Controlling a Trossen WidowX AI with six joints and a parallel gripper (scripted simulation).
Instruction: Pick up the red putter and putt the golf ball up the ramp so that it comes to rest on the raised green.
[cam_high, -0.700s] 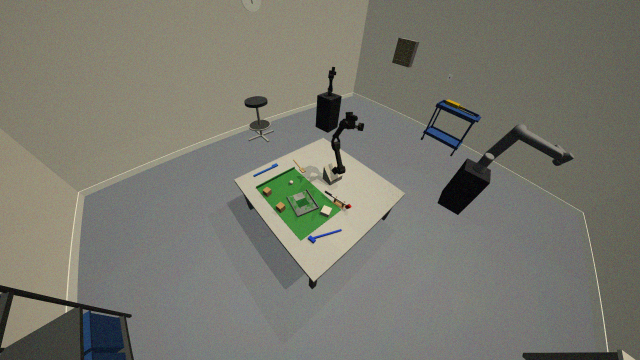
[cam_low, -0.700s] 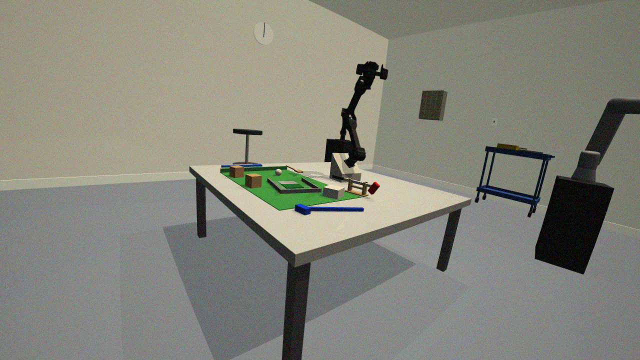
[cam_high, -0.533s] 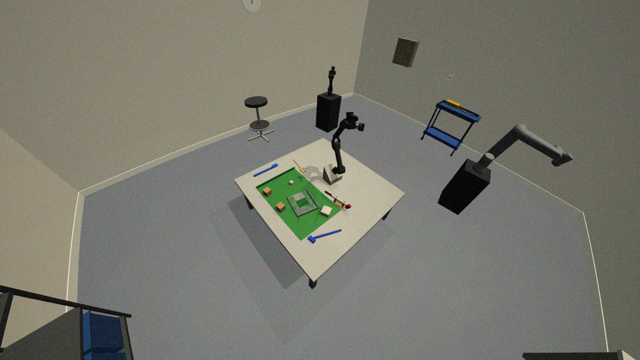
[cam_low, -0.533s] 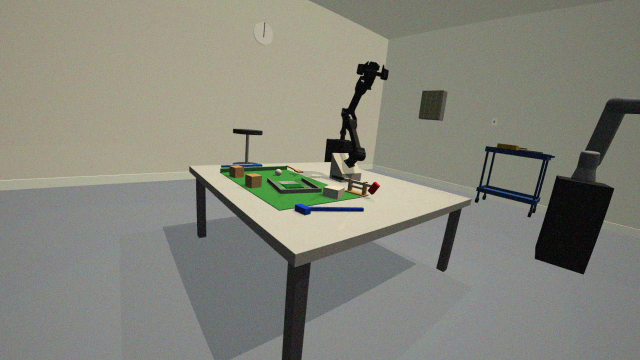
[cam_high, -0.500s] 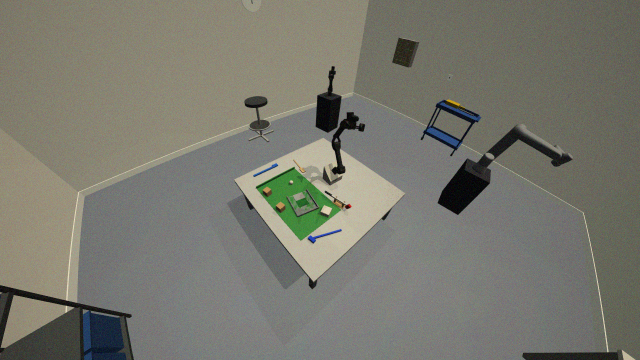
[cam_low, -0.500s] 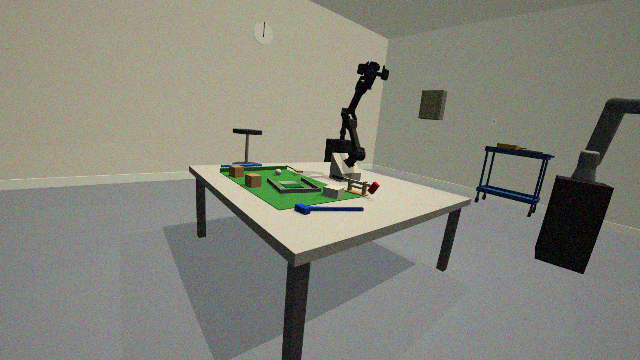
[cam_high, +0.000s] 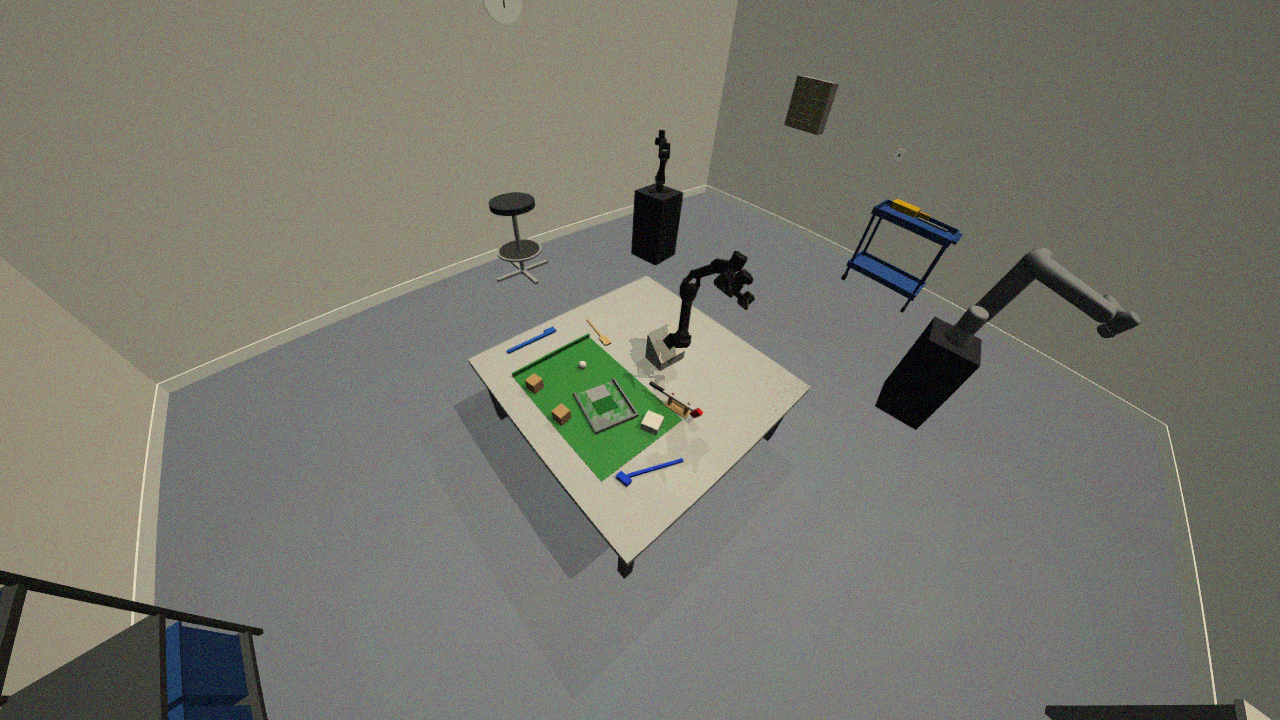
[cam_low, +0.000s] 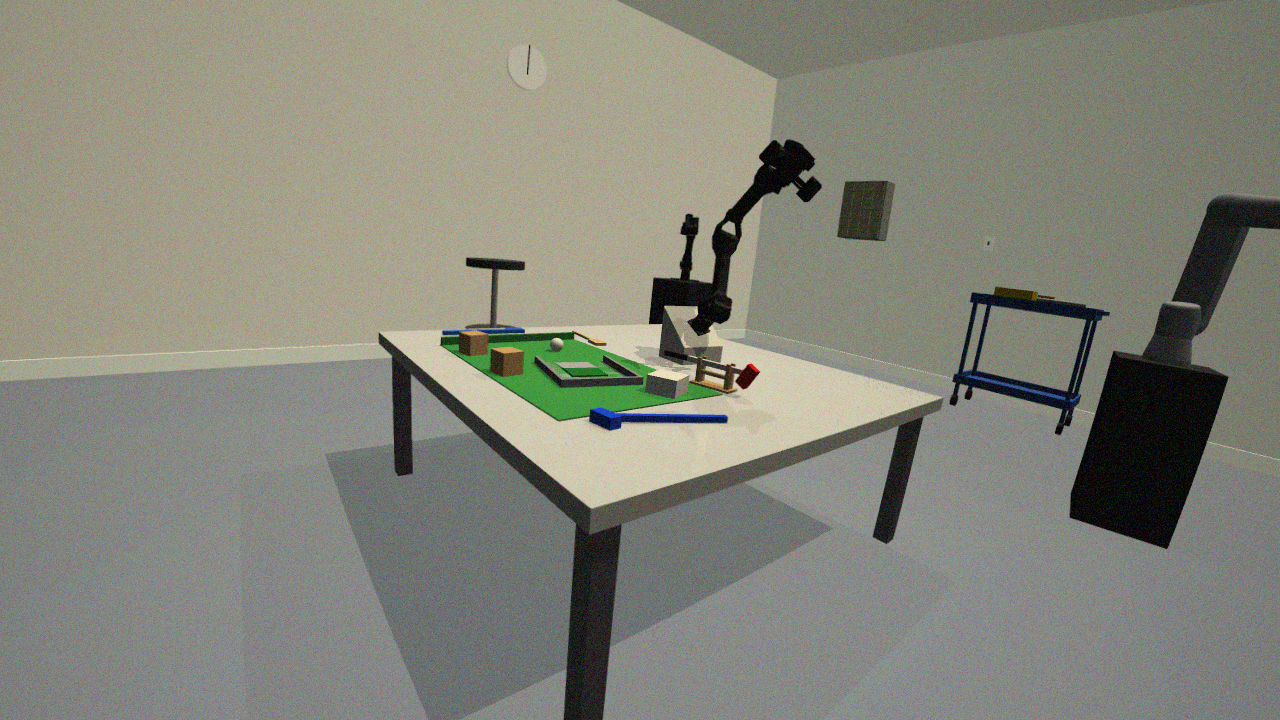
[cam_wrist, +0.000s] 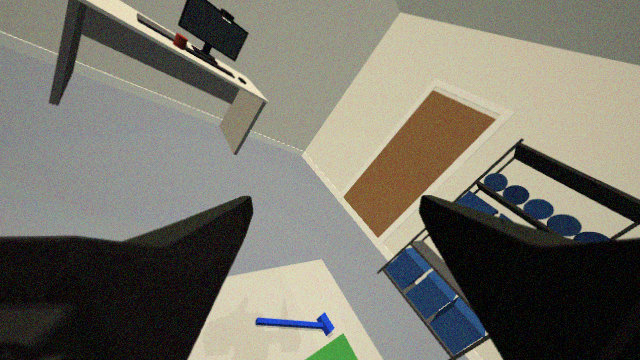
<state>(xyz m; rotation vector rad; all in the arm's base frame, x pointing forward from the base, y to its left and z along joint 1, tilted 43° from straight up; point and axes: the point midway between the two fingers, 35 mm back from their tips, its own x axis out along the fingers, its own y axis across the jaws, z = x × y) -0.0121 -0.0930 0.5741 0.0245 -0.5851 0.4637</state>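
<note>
Right now the red putter is 14 cm ahead of my gripper tip, 10 cm to the right of it and 54 cm below it. The rest, counted from my gripper tip: small wooden gate (15 cm ahead, 8 cm to the right, 56 cm below); then green mat (37 cm ahead, 42 cm to the right, 60 cm below); then white block (30 cm ahead, 11 cm to the right, 57 cm below).
</note>
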